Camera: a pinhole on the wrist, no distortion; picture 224 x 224 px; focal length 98.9 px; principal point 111.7 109.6 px. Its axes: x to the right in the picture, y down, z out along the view. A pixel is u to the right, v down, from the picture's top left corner.
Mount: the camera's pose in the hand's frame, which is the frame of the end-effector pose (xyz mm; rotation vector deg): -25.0 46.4 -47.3 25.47 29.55 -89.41
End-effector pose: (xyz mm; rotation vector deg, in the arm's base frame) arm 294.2 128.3 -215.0 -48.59 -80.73 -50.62
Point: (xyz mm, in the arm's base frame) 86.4 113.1 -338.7
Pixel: 166 71
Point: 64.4 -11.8 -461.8
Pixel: outside the picture
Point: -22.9 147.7 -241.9
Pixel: 153 111
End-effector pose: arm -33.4 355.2 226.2 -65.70 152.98 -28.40
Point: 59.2 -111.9 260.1
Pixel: 176 190
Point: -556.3 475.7 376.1
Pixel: behind the camera
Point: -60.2 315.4 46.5
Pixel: 32 149
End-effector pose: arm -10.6 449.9 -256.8 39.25 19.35 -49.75
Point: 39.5 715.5 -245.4
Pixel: behind the camera
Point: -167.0 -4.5 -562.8
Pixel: 190 199
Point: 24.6 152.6 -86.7
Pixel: 70 140
